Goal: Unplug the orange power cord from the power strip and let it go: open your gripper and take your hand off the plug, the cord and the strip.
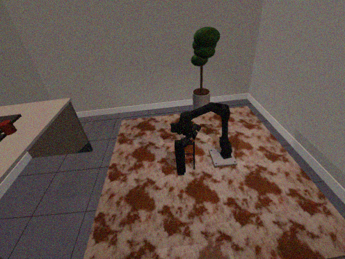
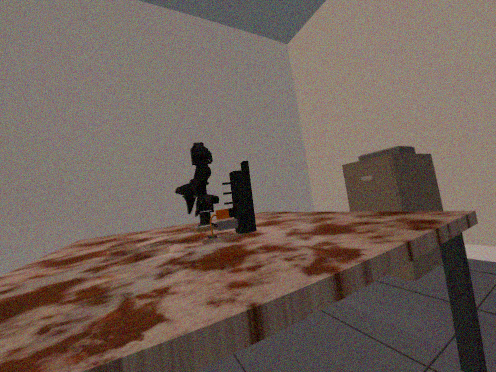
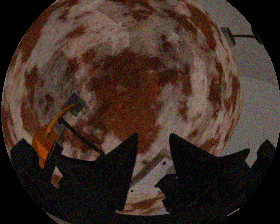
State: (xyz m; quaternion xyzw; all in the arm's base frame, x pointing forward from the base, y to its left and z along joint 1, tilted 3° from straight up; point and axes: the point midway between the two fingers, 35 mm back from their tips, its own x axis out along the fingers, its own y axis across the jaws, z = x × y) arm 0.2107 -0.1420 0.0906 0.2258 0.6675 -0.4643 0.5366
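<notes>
My gripper tip is 12 cm short of the orange plug and 10 cm to the right of it. Also, from my gripper tip: black power strip (14 cm ahead, 16 cm to the left, 3 cm above).
</notes>
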